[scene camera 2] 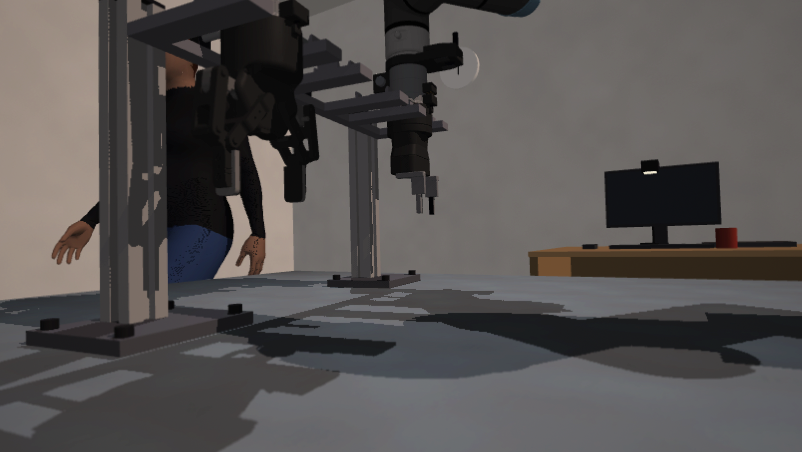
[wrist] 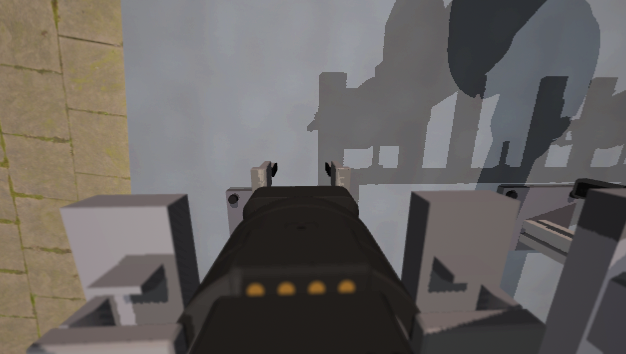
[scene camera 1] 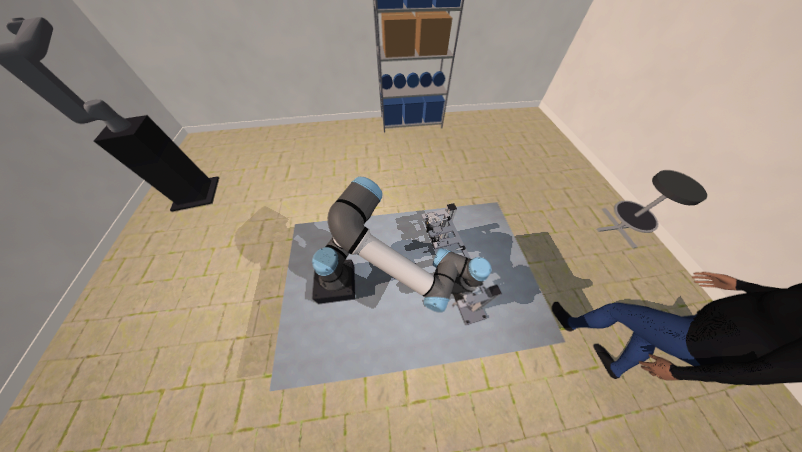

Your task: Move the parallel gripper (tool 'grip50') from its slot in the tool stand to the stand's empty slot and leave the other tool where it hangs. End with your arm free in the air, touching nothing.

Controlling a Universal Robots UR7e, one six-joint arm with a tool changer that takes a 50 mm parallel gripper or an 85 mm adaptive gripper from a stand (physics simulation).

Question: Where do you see a parallel gripper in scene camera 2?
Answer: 409, 159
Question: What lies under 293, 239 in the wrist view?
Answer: A parallel gripper.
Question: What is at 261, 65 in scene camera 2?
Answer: An adaptive gripper.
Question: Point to a tool stand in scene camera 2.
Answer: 135, 315
